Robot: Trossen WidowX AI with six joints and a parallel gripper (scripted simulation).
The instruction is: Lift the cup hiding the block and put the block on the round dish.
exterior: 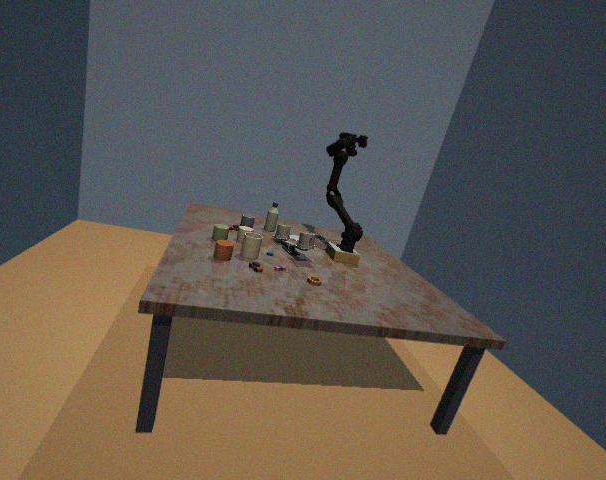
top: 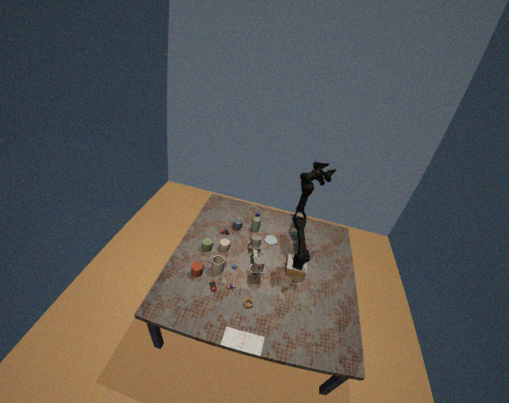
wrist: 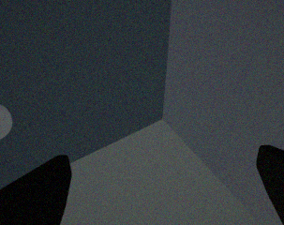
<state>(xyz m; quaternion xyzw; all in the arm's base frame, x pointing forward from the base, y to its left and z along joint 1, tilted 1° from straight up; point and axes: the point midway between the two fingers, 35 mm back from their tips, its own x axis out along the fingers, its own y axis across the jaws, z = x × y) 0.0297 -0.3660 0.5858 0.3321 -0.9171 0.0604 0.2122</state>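
The grey cup is 35 cm ahead of my gripper tip, 30 cm to the left of it and 59 cm below it. Round my gripper tip: pale blue round dish (26 cm ahead, 19 cm to the left, 65 cm below); then bottle (41 cm ahead, 13 cm to the left, 54 cm below); then pale green block (34 cm ahead, 32 cm to the left, 61 cm below).
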